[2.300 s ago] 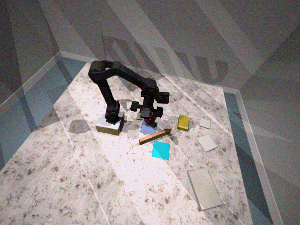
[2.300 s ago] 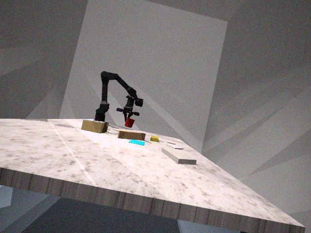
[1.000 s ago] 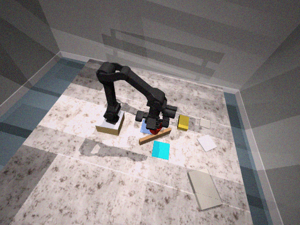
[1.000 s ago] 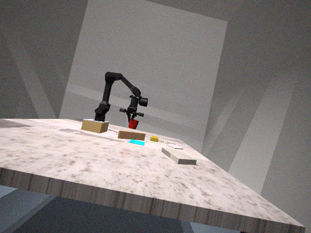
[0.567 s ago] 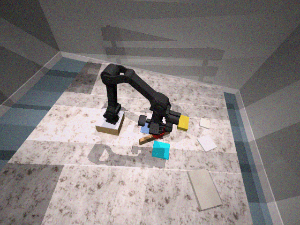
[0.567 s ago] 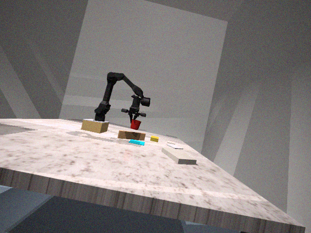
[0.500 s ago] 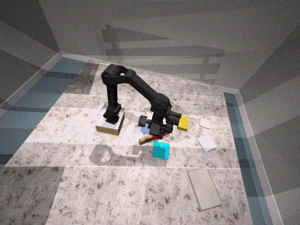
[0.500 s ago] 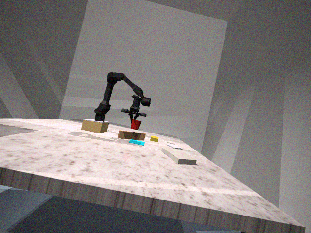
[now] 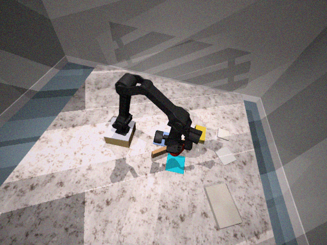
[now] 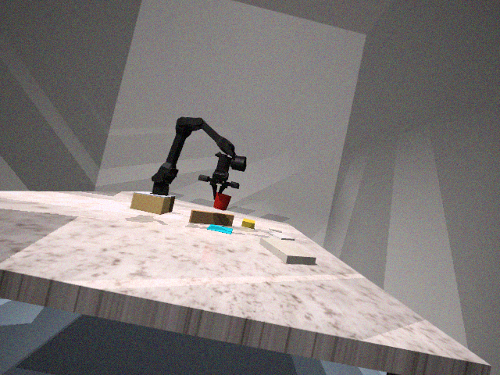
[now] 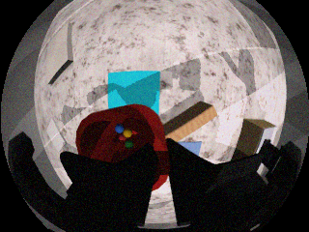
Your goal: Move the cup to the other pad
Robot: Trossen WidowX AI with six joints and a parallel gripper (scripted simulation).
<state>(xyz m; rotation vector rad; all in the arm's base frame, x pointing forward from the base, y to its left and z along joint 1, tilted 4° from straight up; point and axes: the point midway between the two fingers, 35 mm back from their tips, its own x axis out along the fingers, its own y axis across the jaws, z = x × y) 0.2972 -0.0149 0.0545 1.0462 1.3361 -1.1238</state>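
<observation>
Now: gripper tip 13 cm above the cyan pad, 6 cm short of it and 2 cm to the left of it. Round my gripper tip: wooden bar 10 cm below, 4 cm to the left, 1 cm behind; then red cup 3 cm ahead; then blue pad 13 cm below, 11 cm to the left, 7 cm behind.
</observation>
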